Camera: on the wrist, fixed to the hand. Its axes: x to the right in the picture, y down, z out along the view.
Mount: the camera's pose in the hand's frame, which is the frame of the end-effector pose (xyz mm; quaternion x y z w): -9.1 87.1 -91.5 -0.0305 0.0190 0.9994 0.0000
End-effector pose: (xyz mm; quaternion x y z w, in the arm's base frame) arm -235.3 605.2 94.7 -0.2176 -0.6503 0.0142 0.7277
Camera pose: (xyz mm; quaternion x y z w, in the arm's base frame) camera -126.7 654.0 51.5 0.6723 -0.2309 -0.7033 0.0085
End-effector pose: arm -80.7 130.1 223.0 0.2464 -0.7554 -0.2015 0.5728
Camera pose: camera -2.7 203.0 291.2 -0.7685 -0.2292 0.5541 0.2232
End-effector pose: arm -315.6 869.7 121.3 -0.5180 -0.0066 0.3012 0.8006
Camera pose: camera -334.9 814.3 9.1 0.0367 -0.5237 -0.7900 0.3167
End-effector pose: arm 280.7 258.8 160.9 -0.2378 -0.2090 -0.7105 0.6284
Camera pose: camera 361.1 200.8 82.1 -0.2145 0.2713 0.6171 0.7068
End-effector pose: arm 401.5 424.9 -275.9 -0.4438 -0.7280 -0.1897 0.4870
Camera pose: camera 524.5 402.4 -256.0 -0.7387 0.4585 0.4560 0.1899
